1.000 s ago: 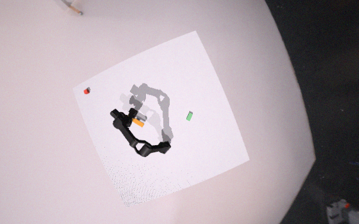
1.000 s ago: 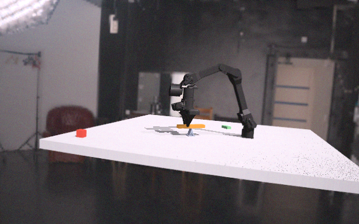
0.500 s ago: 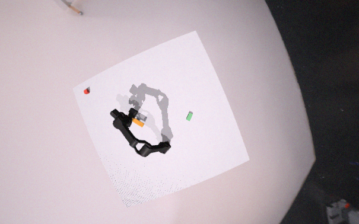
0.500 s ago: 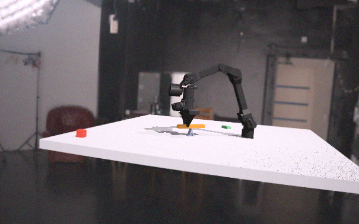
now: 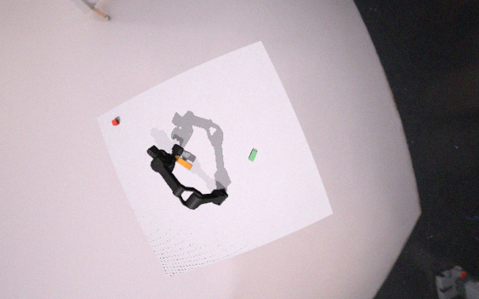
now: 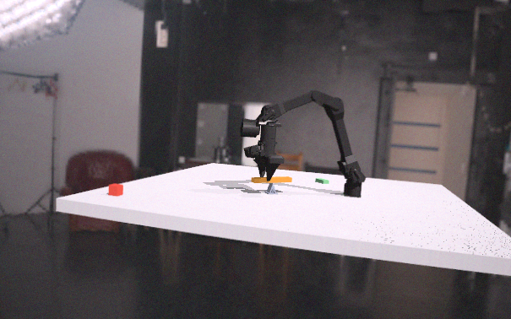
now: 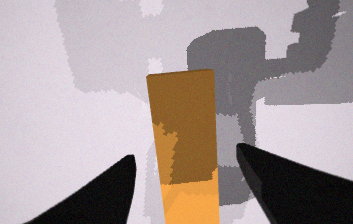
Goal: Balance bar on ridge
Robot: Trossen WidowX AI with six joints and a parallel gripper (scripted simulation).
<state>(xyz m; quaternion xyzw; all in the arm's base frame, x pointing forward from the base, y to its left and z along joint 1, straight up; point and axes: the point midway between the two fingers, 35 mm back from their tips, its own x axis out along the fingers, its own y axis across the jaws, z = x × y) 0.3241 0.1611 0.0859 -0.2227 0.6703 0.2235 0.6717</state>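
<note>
My gripper tip is 2 cm past the orange bar and 2 cm to the left of it. Round my gripper tip: green block: 17 cm behind, 44 cm to the right, 4 cm below; red cube: 42 cm ahead, 34 cm to the left, 4 cm below.
</note>
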